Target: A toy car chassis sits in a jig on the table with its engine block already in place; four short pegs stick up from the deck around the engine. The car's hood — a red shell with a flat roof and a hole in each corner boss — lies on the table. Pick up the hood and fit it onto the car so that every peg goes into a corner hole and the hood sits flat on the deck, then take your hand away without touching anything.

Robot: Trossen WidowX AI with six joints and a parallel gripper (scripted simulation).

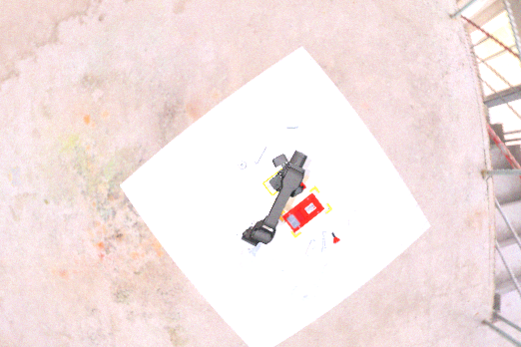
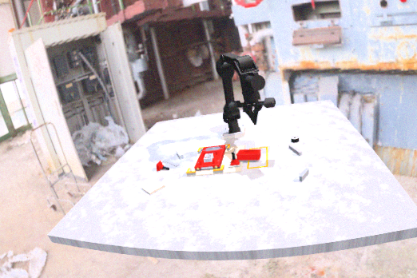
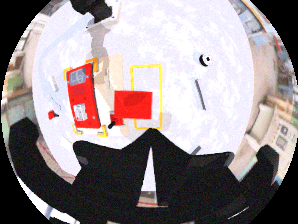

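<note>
The red hood lies 1 cm behind my gripper tip, 4 cm to the right of it and 13 cm below it. From my gripper tip the other things lie so: pale flat piece 12 cm ahead, 45 cm to the right, 15 cm below; then black ring 11 cm behind, 19 cm to the left, 14 cm below.
</note>
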